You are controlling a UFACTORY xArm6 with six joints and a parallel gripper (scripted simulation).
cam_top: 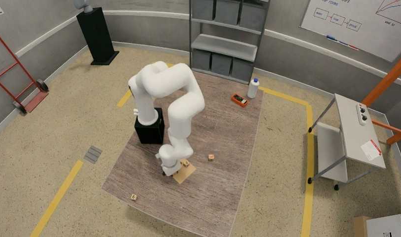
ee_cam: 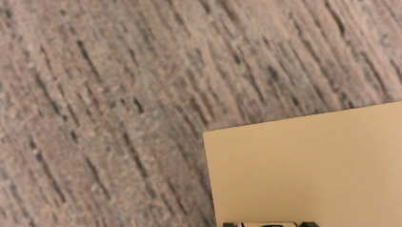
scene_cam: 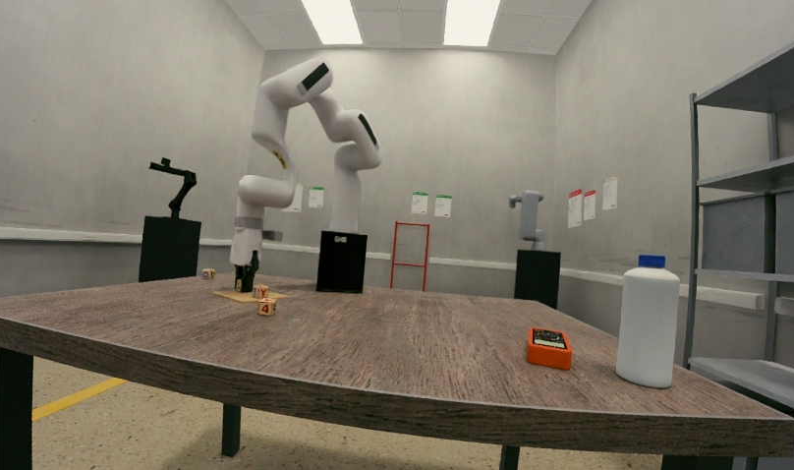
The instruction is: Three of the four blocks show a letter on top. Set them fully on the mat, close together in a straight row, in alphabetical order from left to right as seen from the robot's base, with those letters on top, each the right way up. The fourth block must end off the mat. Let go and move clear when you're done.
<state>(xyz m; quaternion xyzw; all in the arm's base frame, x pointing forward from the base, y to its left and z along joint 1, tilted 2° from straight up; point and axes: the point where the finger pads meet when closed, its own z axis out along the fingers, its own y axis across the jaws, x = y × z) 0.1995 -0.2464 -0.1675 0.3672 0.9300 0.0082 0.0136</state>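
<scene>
Now: the tan mat 4 cm to the left of my hand, 3 cm ahead of it and 2 cm below it. Also, from my hand: white bottle (74 cm to the left, 48 cm ahead, 6 cm above).
</scene>
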